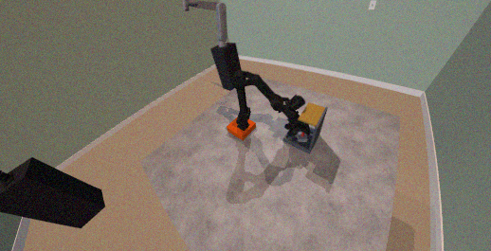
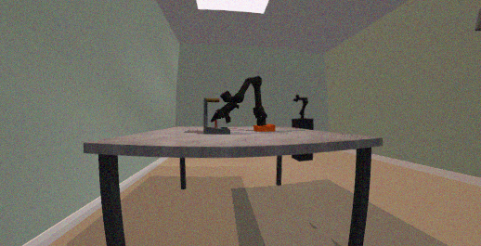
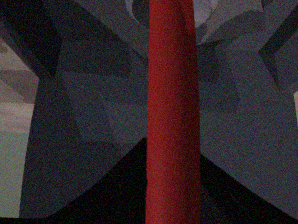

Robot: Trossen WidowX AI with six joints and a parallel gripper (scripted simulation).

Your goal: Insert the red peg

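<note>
My gripper tip is 30 mm past the red peg and 10 mm above it. Also, from my gripper tip: yellow roof (10 mm behind, 10 mm to the left, 150 mm above).
</note>
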